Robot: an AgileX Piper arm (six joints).
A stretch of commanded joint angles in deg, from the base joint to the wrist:
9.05 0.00 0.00 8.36 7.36 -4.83
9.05 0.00 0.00 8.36 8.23 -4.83
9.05 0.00 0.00 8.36 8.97 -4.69
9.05 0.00 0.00 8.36 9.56 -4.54
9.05 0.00 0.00 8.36 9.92 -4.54
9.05 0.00 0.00 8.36 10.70 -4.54
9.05 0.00 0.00 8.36 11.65 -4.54
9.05 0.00 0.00 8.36 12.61 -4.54
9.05 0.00 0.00 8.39 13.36 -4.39
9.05 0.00 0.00 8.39 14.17 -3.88
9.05 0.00 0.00 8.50 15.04 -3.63
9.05 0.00 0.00 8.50 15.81 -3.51
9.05 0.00 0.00 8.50 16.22 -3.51
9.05 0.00 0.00 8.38 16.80 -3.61
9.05 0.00 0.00 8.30 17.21 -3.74
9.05 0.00 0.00 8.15 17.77 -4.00
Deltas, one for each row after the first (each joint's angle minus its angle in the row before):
0.00 0.00 0.00 0.00 0.87 0.00
0.00 0.00 0.00 0.00 0.74 0.14
0.00 0.00 0.00 0.00 0.59 0.15
0.00 0.00 0.00 0.00 0.36 0.00
0.00 0.00 0.00 0.00 0.78 0.00
0.00 0.00 0.00 0.00 0.95 0.00
0.00 0.00 0.00 0.00 0.96 0.00
0.00 0.00 0.00 0.03 0.75 0.15
0.00 0.00 0.00 0.00 0.81 0.51
0.00 0.00 0.00 0.11 0.87 0.25
0.00 0.00 0.00 0.00 0.77 0.12
0.00 0.00 0.00 0.00 0.41 0.00
0.00 0.00 0.00 -0.12 0.58 -0.10
0.00 0.00 0.00 -0.08 0.41 -0.13
0.00 0.00 0.00 -0.15 0.56 -0.26

